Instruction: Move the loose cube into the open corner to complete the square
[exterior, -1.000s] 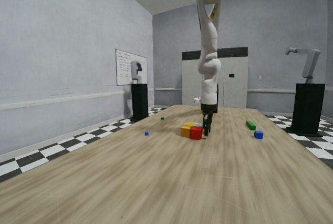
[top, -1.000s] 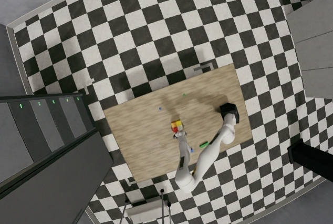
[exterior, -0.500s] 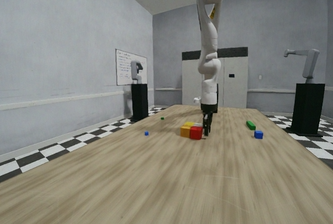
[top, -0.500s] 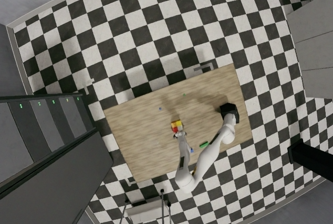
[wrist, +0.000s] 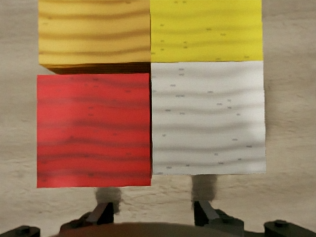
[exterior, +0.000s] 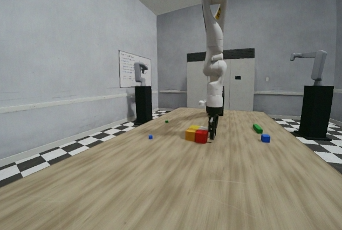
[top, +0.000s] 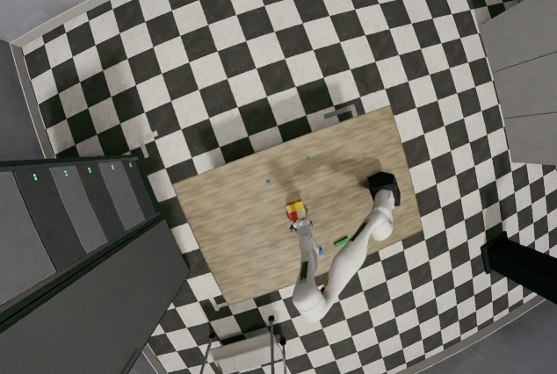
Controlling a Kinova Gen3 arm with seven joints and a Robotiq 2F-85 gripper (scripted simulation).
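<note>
Right now my hand is 2 cm short of the red cube, 5 cm to the left of it and 1 cm above it. From my hand the other things lie so: green block: 19 cm behind, 26 cm to the left, 2 cm below.
</note>
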